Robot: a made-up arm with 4 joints.
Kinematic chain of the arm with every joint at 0, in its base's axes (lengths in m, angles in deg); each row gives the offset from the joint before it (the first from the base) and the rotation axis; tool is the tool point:
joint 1: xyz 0 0 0.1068 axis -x
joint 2: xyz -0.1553 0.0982 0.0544 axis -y
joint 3: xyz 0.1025 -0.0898 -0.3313 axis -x
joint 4: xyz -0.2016 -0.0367 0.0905 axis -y
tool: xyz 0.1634 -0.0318 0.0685
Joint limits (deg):
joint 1: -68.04..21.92
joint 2: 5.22..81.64
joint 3: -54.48..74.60
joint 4: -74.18..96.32
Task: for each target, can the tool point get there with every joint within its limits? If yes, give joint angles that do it. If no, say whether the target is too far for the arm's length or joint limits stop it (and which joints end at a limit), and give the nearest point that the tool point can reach.
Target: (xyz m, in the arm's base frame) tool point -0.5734 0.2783 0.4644
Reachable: no: joint limits stop it (at a limit: joint 1, joint 2, joint 3, joint 4) | nearest point -0.3215 0.2348 0.2566 | short by 0.329 m
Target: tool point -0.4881 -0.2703 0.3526
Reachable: no: joint limits stop it (at a limit: joint 1, joint 2) | nearest point -0.3215 -0.1770 0.0788 | short by 0.334 m
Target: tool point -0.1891 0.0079 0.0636
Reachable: yes | joints -53.10 28.65 6.46 58.21
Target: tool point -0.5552 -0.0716 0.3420
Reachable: no: joint limits stop it (at a limit: joint 1, joint 2, joint 4) | nearest point -0.3311 0.0900 0.1797 | short by 0.320 m
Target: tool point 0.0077 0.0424 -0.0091
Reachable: yes | joints -22.52 23.75 33.73 -26.77
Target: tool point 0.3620 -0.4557 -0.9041
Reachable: no: too far | nearest point 0.0134 -0.1179 -0.1958 | short by 0.859 m
